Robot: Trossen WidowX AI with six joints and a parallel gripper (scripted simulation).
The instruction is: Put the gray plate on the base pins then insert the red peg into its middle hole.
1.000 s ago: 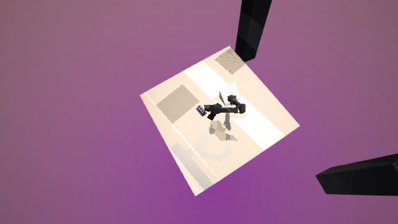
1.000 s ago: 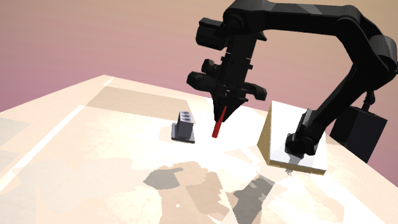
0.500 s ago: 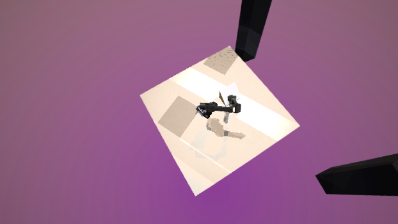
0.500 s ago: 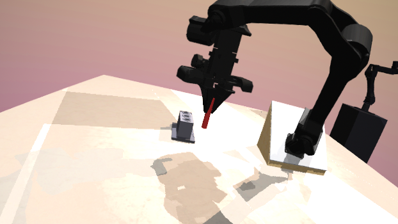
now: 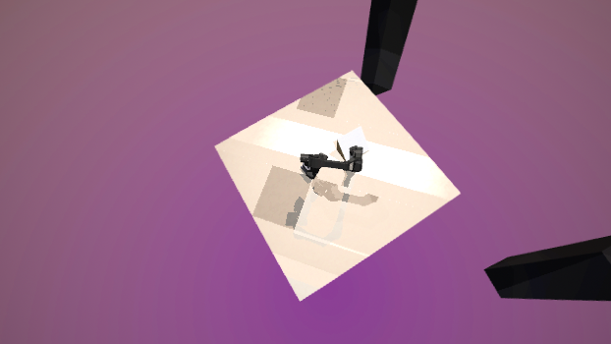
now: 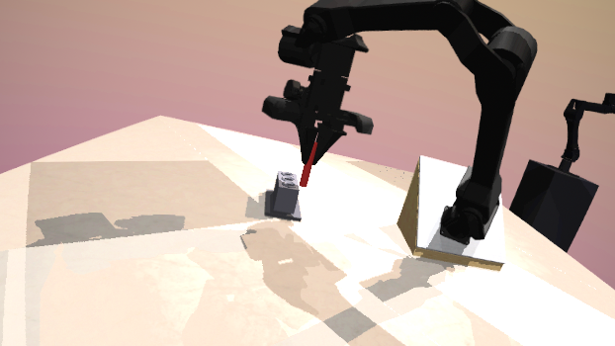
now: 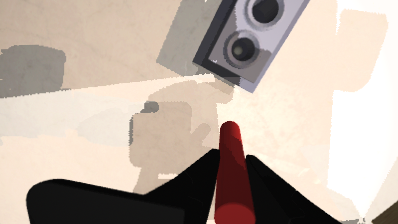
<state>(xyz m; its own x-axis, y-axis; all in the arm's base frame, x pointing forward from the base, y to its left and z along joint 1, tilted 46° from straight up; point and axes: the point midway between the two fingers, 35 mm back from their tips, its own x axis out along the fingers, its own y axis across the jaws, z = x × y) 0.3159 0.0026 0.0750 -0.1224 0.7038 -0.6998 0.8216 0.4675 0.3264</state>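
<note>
The gray plate lies 8 cm to the right of my gripper tip, 7 cm below it and 4 cm ahead of it. Also, from my gripper tip: red peg: right at my gripper tip.
</note>
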